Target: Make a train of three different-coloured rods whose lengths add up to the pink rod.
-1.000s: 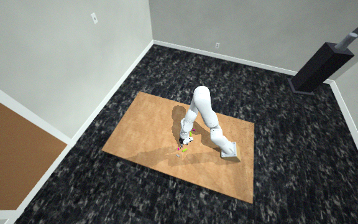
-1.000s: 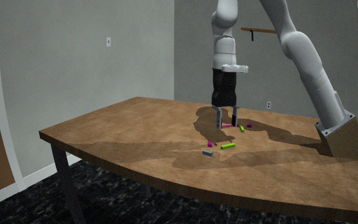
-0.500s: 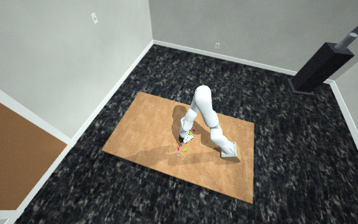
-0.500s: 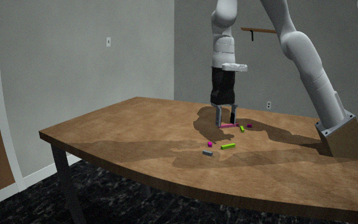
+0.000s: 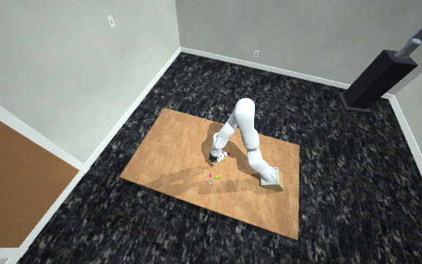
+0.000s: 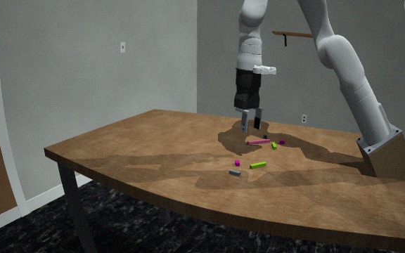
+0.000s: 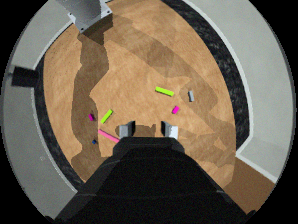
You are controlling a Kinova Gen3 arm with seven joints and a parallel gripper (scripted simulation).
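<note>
My gripper is now 40 mm past the blue rod, 200 mm to the left of it and 90 mm above it. The rest, counted from my hand: pink rod: 20 mm behind, 130 mm to the right, 90 mm below; grey rod: 20 mm ahead, 140 mm to the left, 90 mm below.
</note>
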